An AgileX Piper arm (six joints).
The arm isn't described. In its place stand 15 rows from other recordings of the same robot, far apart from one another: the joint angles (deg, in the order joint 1, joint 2, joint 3, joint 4, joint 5, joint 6), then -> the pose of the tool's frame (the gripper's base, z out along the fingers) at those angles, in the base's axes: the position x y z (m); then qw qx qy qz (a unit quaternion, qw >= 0).
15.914 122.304 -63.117 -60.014 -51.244 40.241 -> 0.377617 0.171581 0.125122 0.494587 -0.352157 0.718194 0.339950
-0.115 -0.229 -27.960 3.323 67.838 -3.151 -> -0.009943 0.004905 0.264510 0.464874 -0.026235 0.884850 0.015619
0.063 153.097 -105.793 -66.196 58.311 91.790 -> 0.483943 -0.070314 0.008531 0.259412 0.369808 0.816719 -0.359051
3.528 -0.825 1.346 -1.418 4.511 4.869 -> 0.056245 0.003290 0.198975 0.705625 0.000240 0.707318 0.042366
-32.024 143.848 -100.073 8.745 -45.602 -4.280 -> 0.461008 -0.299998 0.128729 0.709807 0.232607 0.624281 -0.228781
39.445 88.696 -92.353 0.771 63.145 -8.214 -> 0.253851 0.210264 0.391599 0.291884 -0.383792 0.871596 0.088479
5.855 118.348 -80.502 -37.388 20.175 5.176 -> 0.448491 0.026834 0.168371 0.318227 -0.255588 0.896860 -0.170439
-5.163 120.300 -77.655 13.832 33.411 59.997 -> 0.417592 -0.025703 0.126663 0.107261 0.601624 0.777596 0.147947
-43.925 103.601 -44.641 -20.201 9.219 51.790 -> 0.220516 -0.219383 0.117882 0.232392 0.601473 0.762598 -0.051658
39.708 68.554 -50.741 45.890 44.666 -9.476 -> 0.151675 0.185663 0.308007 0.160052 -0.195636 0.882703 0.396164
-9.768 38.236 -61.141 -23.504 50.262 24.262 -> 0.088727 -0.043593 0.435390 0.566118 0.217931 0.783921 -0.132233
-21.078 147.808 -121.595 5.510 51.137 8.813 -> 0.496029 -0.183891 0.084108 0.156777 0.277801 0.947429 0.025004
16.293 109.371 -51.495 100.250 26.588 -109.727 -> 0.328388 0.137740 0.129420 0.335193 -0.273039 0.870598 0.234850
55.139 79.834 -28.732 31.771 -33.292 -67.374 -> 0.170880 0.199294 0.216960 0.599243 -0.528053 0.600469 -0.038792
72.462 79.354 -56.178 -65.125 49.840 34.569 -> 0.143784 0.245593 0.304224 0.473395 -0.516743 0.697350 -0.150258
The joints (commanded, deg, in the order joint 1, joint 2, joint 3, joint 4, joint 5, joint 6), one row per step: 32.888 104.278 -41.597 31.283 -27.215 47.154; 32.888 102.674 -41.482 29.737 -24.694 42.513; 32.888 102.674 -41.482 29.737 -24.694 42.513; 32.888 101.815 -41.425 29.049 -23.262 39.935; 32.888 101.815 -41.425 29.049 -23.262 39.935; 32.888 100.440 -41.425 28.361 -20.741 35.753; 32.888 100.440 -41.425 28.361 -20.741 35.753; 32.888 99.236 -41.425 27.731 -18.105 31.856; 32.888 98.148 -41.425 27.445 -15.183 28.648; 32.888 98.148 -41.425 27.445 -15.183 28.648; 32.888 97.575 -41.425 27.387 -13.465 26.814; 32.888 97.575 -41.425 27.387 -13.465 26.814; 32.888 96.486 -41.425 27.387 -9.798 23.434; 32.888 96.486 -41.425 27.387 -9.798 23.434; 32.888 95.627 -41.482 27.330 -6.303 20.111; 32.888 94.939 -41.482 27.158 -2.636 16.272; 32.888 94.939 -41.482 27.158 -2.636 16.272
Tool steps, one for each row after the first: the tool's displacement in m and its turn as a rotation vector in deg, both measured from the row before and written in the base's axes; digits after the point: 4 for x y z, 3 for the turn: -0.0033 0.0011 0.0060 -3.882 -0.468 4.536; 0.0000 0.0000 0.0000 0.000 0.000 0.000; -0.0019 0.0004 0.0031 -2.104 -0.217 2.399; 0.0000 0.0000 0.0000 0.000 0.000 0.000; -0.0031 0.0006 0.0049 -3.190 -0.171 3.631; 0.0000 0.0000 0.0000 0.000 0.000 0.000; -0.0033 0.0005 0.0037 -3.031 0.102 3.514; -0.0036 0.0003 0.0027 -2.415 0.733 2.987; 0.0000 0.0000 0.0000 0.000 0.000 0.000; -0.0022 0.0001 0.0012 -1.336 0.519 1.677; 0.0000 0.0000 0.0000 0.000 0.000 0.000; -0.0047 0.0001 0.0019 -2.409 1.395 3.245; 0.0000 0.0000 0.0000 0.000 0.000 0.000; -0.0044 0.0002 0.0012 -2.363 1.332 3.322; -0.0049 0.0000 0.0000 -2.791 1.421 3.940; 0.0000 0.0000 0.0000 0.000 0.000 0.000
